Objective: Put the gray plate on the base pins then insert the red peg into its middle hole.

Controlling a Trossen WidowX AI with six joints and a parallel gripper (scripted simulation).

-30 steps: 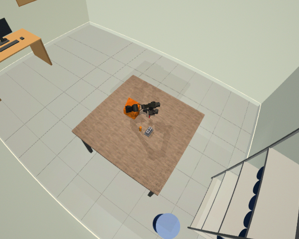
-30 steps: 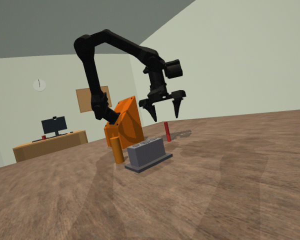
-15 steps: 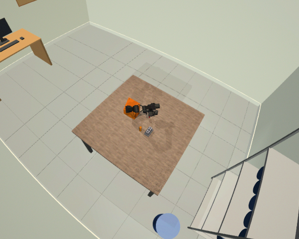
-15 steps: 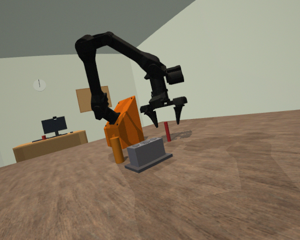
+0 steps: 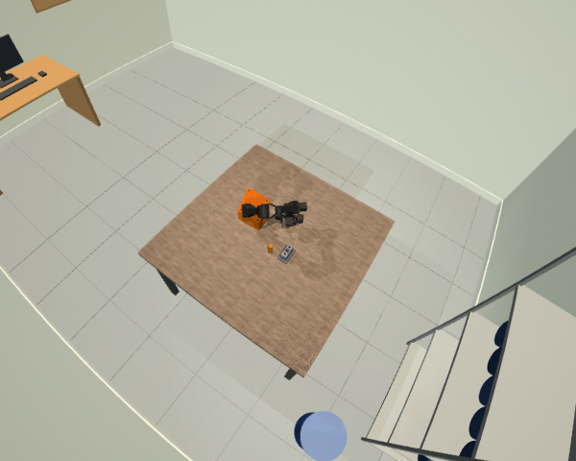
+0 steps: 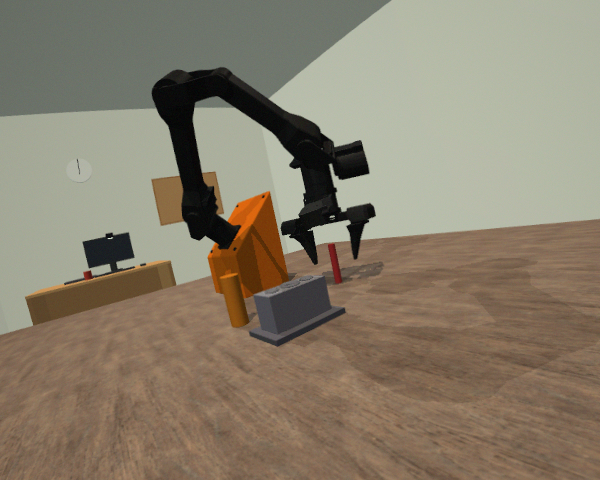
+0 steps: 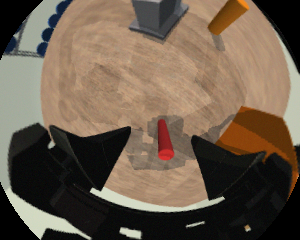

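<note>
My gripper tip is 12 cm short of the gray plate and 18 cm to the left of it. Round my gripper tip: flat base (12 cm ahead, 18 cm to the right, 3 cm below); then red peg (right at my gripper tip); then orange cylinder (2 cm ahead, 23 cm to the right).
</note>
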